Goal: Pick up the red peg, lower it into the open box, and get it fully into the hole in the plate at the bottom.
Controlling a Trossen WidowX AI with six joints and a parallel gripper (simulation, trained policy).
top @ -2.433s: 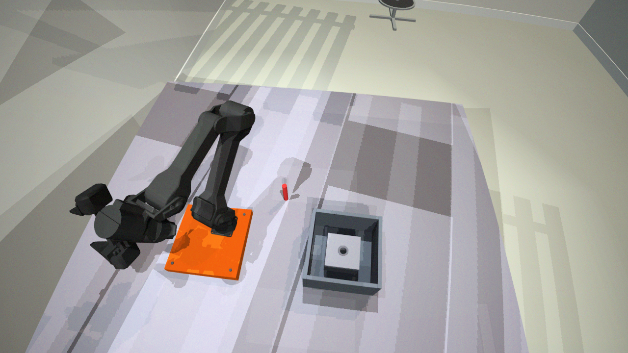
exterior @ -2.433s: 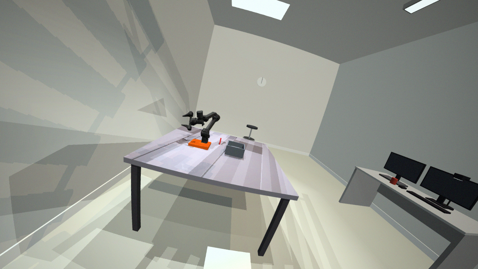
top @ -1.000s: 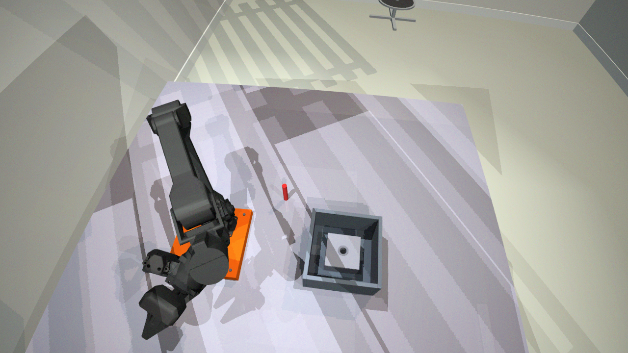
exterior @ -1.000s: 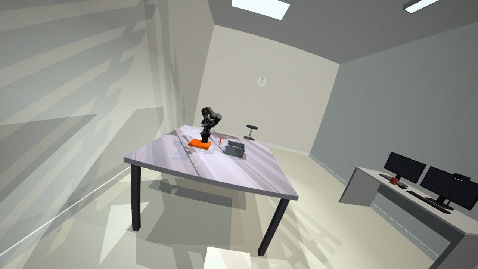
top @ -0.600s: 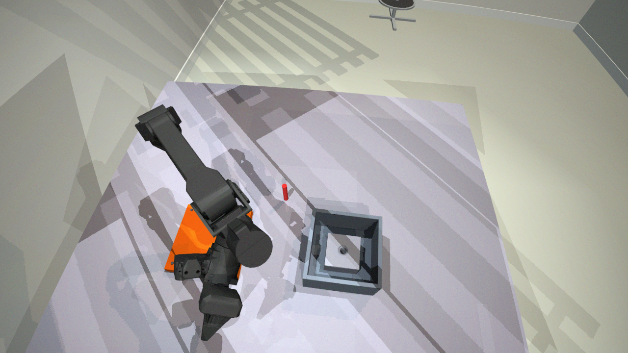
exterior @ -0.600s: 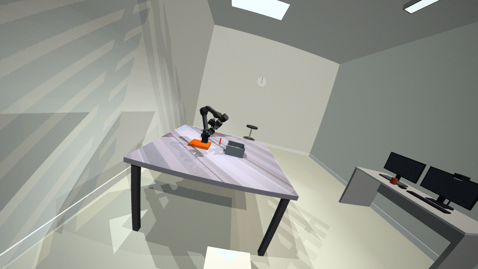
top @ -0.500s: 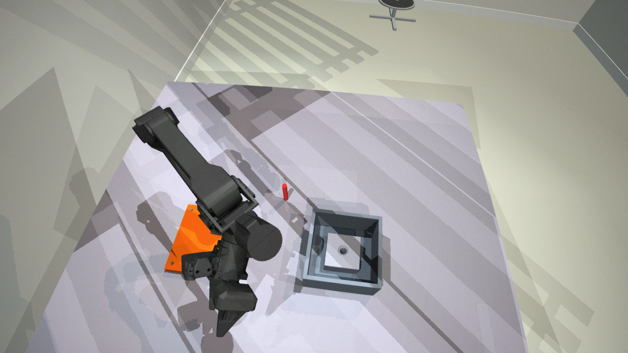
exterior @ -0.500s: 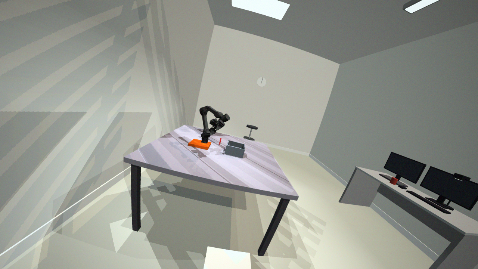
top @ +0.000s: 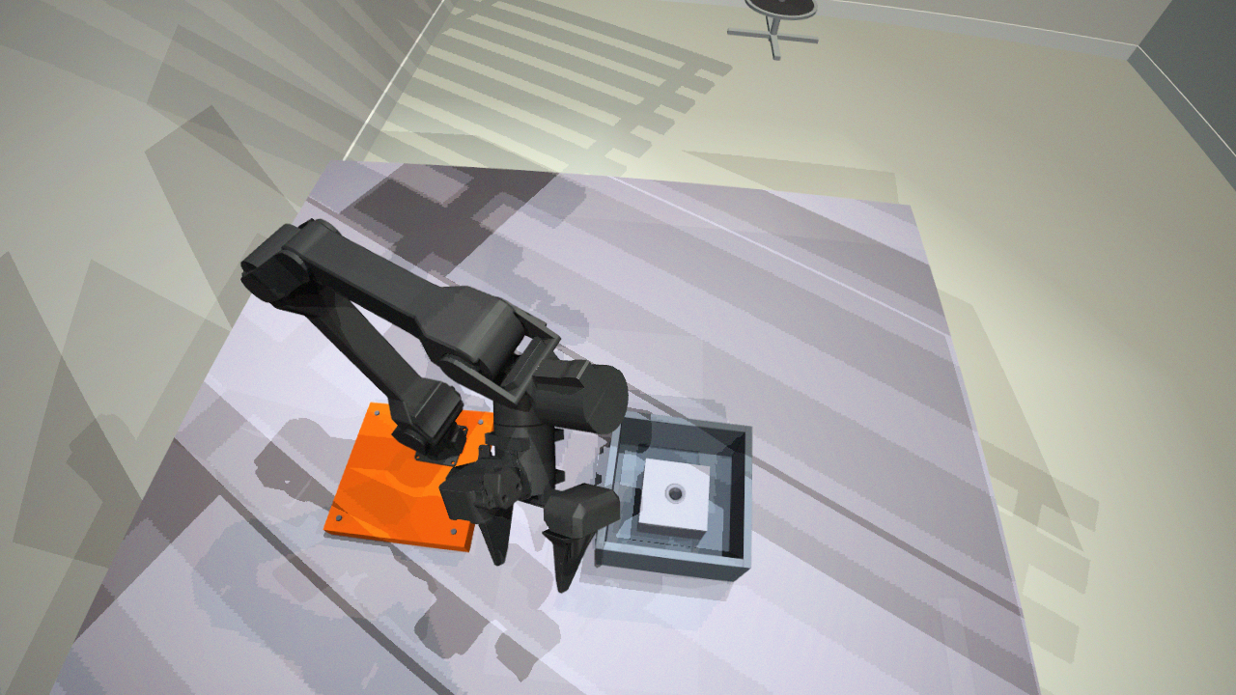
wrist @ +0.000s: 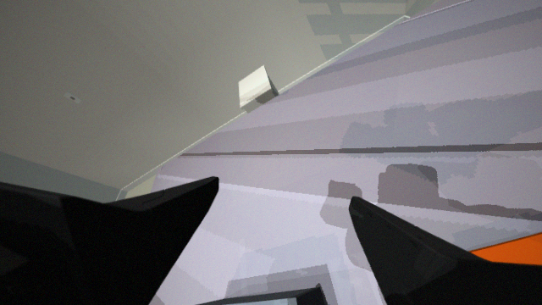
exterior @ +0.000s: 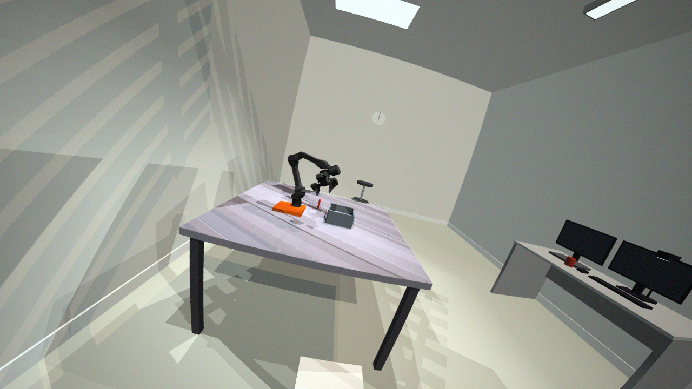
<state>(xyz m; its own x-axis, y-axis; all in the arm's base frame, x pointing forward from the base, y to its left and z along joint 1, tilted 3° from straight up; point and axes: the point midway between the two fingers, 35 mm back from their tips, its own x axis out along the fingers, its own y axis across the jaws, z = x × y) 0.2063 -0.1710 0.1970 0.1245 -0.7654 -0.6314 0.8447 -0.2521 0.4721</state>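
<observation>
Right now my gripper tip is 320 mm to the right of the red peg, 180 mm above it and 50 mm past it. Round my gripper tip: grey box 190 mm below, 160 mm to the left, 140 mm ahead; plate 170 mm below, 160 mm to the left, 140 mm ahead.
</observation>
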